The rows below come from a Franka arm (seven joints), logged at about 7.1 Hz.
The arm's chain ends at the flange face. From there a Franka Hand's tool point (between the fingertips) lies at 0.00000 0.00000 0.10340 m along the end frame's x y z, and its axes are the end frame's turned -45 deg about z.
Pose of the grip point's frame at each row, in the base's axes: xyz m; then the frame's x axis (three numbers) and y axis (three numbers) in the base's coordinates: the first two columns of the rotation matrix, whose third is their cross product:
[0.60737, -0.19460, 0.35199, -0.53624, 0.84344, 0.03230, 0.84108, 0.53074, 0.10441]
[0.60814, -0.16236, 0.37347, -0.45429, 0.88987, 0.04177, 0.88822, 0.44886, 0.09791]
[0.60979, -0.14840, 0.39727, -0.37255, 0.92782, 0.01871, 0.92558, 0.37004, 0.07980]
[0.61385, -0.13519, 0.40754, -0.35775, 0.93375, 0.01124, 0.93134, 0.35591, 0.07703]
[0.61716, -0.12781, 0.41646, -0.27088, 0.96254, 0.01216, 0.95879, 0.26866, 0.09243]
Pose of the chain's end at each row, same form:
[0.60004, -0.20320, 0.45477, 0.21555, 0.97169, 0.09667, 0.97391, -0.22111, 0.05099]
[0.60107, -0.17080, 0.47628, 0.30683, 0.94663, 0.09877, 0.94930, -0.31184, 0.03970]
[0.60285, -0.15326, 0.50032, 0.39105, 0.91773, 0.06966, 0.91792, -0.39441, 0.04320]
[0.60683, -0.13912, 0.51063, 0.40559, 0.91193, 0.06242, 0.91152, -0.40859, 0.04652]
[0.60830, -0.13160, 0.51941, 0.48643, 0.87059, 0.07396, 0.86951, -0.49065, 0.05676]

